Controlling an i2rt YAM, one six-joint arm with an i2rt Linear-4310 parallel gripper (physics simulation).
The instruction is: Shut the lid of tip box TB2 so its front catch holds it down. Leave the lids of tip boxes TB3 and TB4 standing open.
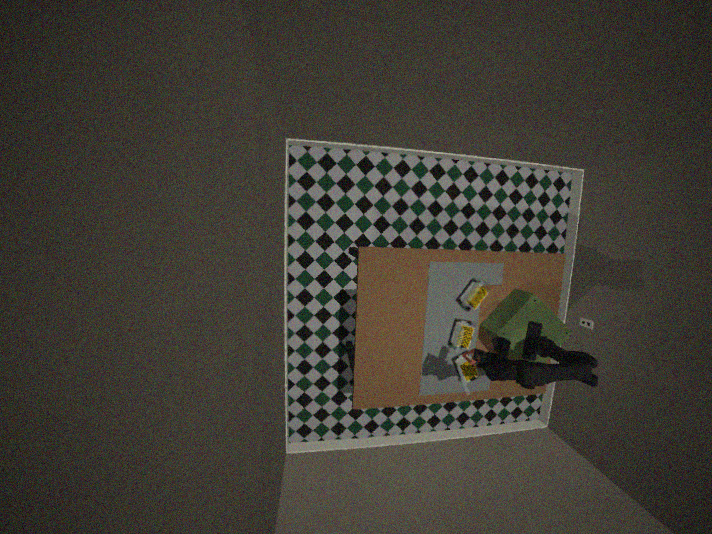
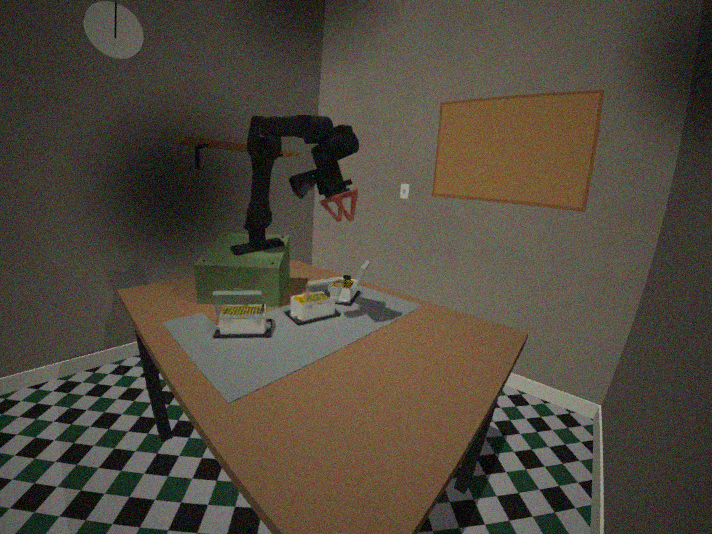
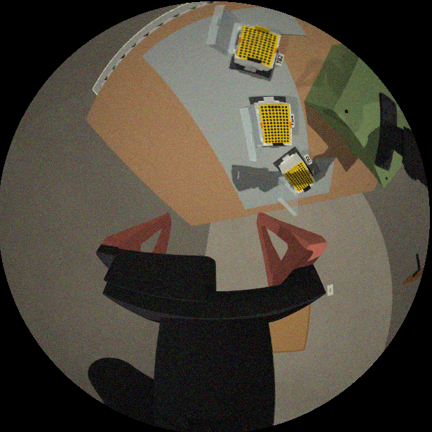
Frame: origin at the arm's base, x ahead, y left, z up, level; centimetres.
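Seen in the pictures: gripper, fingertip midpoint: [image 1: 470, 358] [image 2: 345, 220]; arm's base at its link origin: [image 1: 531, 340] [image 2: 257, 247].
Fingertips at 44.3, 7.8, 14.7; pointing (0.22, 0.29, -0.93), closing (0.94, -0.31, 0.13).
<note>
Offsets run from my fingertips to a thing's top centre, as dx, dy, dz. "spot": to the spot under its first point. Level surfaces: height alone.
The box whose label seems to read TB2 [image 1: 475, 295] [image 2: 242, 326] [image 3: 257, 47] holds yellow tips; its clear lid {spot: -6.5, -27.6, -19.2} [image 2: 237, 297] [image 3: 217, 30] stands open. The middle box [image 1: 462, 335] [image 2: 312, 309] [image 3: 275, 124], apparently TB4, has its lid {spot: -4.8, -2.6, -18.7} [image 2: 324, 283] [image 3: 248, 134] open. The third box {-22.8, +17.0, -25.9} [image 1: 469, 370] [image 2: 343, 293] [image 3: 299, 176], apparently TB3, has its lid [image 2: 362, 270] [image 3: 287, 206] open. The two smaller labels are hard to read. My gripper [image 1: 470, 356] [image 2: 345, 220] [image 3: 213, 217] is open and empty, high above the mat near the third box, farthest from the TB2 box.
The boxes sit in dark trays on a grey-blue mat {dz -32.5} [image 1: 439, 287] [image 2: 230, 373] [image 3: 190, 75] on the wooden table {dz -32.8} [image 1: 385, 321] [image 2: 368, 402] [image 3: 140, 135]. The arm stands on a green block [image 1: 517, 313] [image 2: 238, 281] [image 3: 340, 100] behind the boxes. The arm's shadow falls beside the third box.
</note>
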